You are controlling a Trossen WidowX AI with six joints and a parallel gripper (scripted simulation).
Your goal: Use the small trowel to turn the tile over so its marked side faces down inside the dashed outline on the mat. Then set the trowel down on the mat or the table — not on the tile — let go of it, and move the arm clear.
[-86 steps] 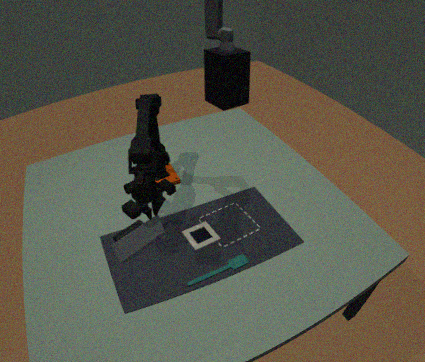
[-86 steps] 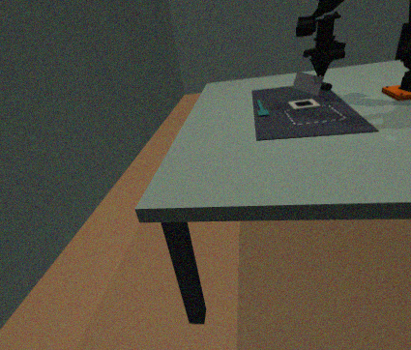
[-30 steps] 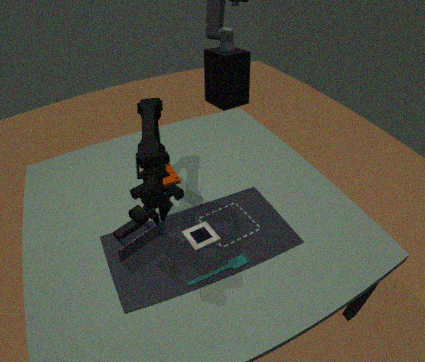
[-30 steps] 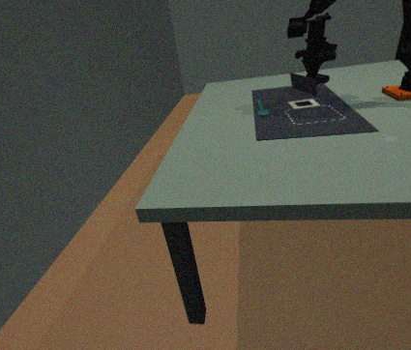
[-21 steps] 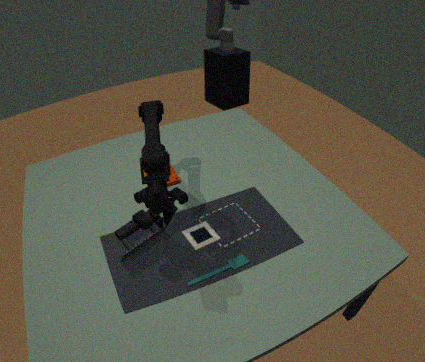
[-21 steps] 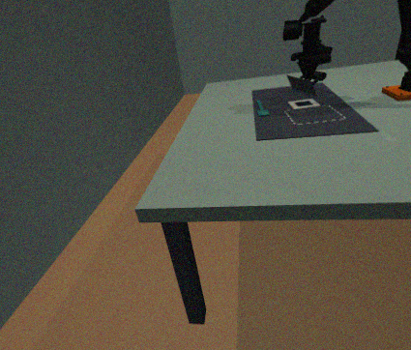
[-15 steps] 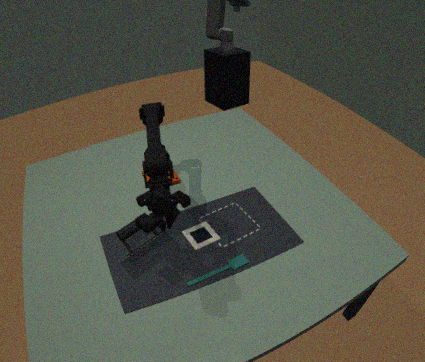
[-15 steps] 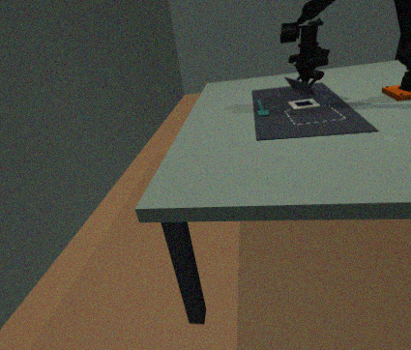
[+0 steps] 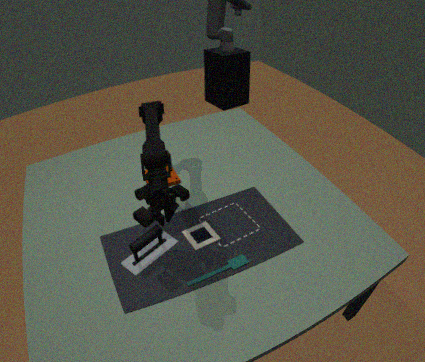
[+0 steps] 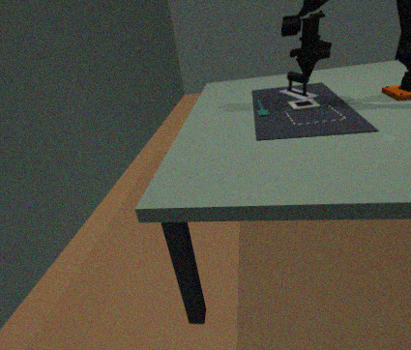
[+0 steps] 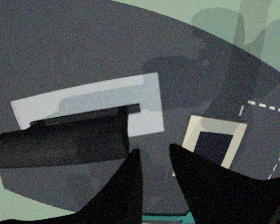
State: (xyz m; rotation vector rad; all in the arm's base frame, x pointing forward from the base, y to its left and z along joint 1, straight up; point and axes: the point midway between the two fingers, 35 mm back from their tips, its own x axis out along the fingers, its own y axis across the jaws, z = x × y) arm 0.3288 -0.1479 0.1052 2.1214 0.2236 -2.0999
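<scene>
Right now the white tile is 50 mm ahead of my gripper tip, 100 mm to the left of it and 80 mm below it. The rest, counted from my gripper tip: dark mat (70 mm ahead, 80 mm to the left, 100 mm below); teal trowel (210 mm ahead, 80 mm to the left, 80 mm below).
</scene>
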